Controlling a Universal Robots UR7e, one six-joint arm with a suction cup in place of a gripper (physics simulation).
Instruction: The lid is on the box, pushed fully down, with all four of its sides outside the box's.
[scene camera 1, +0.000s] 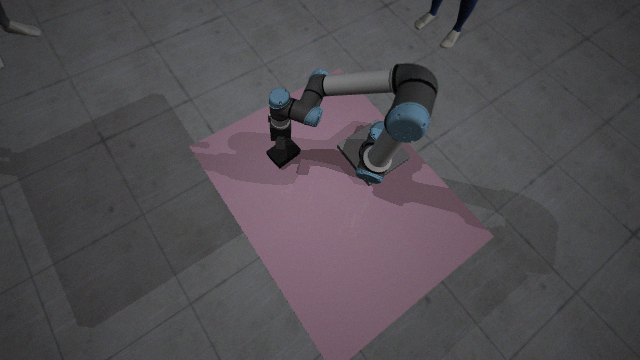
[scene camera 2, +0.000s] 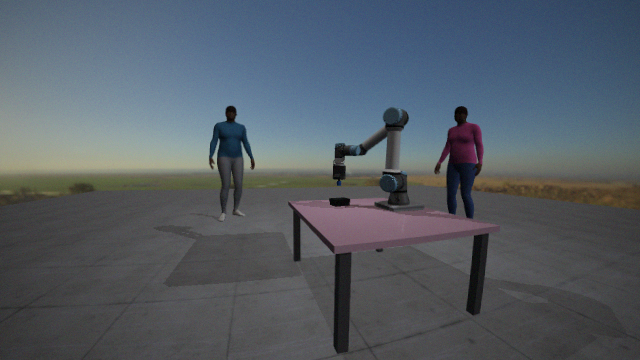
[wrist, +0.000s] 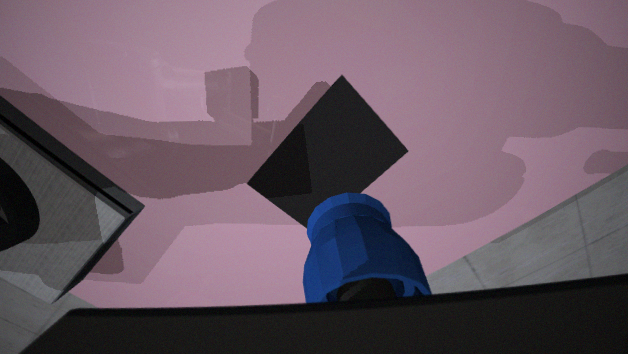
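Pixels of known places: hand, its tool point: (scene camera 2: 338, 185) (wrist: 349, 230); arm's base, origin of its link: (scene camera 2: 398, 203).
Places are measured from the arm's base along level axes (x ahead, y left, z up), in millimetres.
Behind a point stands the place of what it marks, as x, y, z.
The black square lid (scene camera 1: 285, 157) {362, -222, 15} (scene camera 2: 339, 200) {368, -213, 7} (wrist: 350, 135) {385, -251, 15} lies level on the box near the table's far left corner. Lid and box look like one low black block in scene camera 2. In the wrist view the lid's flat top shows with straight edges, and no box wall shows outside it. The seam and the lid's depth over the box are too dark and small to tell. My gripper, a blue suction cup (scene camera 2: 338, 183) (wrist: 348, 201), is off and holds nothing. It hangs above the lid with a gap between them, and covers the lid's near corner in the wrist view.
The pink table (scene camera 1: 320, 260) {504, 245, -36} (scene camera 2: 410, 232) {325, 542, -35} (wrist: 225, 260) {112, -290, -35} carries the arm's grey base plate (scene camera 1: 351, 148) {70, -90, -3} (scene camera 2: 419, 206) {-95, 108, -10} (wrist: 111, 215) {103, -135, -3}, to the right of the box in the scene views. One person (scene camera 2: 231, 140) stands behind left, another (scene camera 2: 464, 142) behind right. Arm shadows cross the table.
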